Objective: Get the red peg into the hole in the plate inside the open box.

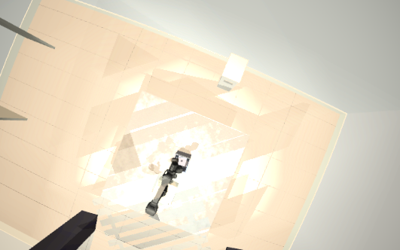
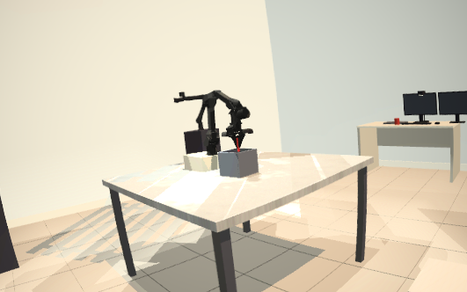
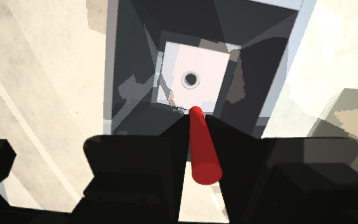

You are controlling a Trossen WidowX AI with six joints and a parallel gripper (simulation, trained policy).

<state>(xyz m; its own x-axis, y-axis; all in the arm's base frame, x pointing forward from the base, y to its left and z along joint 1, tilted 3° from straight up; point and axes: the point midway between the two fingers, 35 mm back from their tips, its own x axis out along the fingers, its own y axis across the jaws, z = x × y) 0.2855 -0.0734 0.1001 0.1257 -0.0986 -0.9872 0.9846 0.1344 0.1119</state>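
My gripper tip is now 2 cm below the red peg.
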